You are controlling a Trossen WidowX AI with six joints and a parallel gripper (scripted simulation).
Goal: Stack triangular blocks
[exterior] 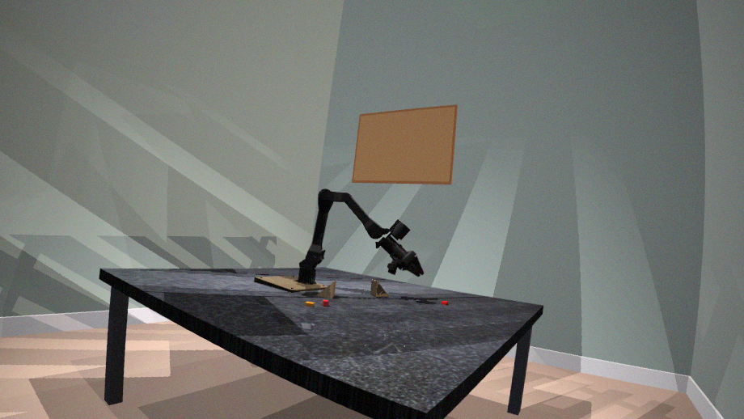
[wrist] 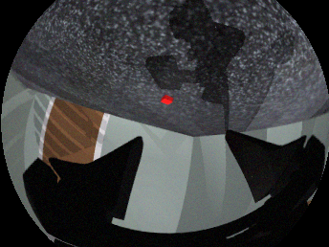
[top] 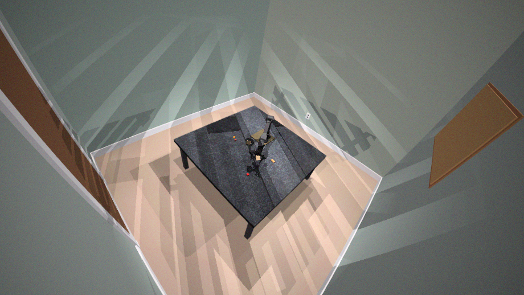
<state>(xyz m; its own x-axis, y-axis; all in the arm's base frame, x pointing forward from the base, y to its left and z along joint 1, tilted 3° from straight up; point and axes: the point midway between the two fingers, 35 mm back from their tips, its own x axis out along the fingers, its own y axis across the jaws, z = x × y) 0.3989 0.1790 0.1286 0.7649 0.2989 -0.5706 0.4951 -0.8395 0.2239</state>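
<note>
My gripper tip is 15 cm past the tan triangular block, 9 cm above it and 8 cm to the left of it. From my gripper tip the other things lie so: red cube 42 cm to the right, 14 cm behind, 9 cm below; then orange piece 48 cm to the right, 17 cm behind, 10 cm below.
</note>
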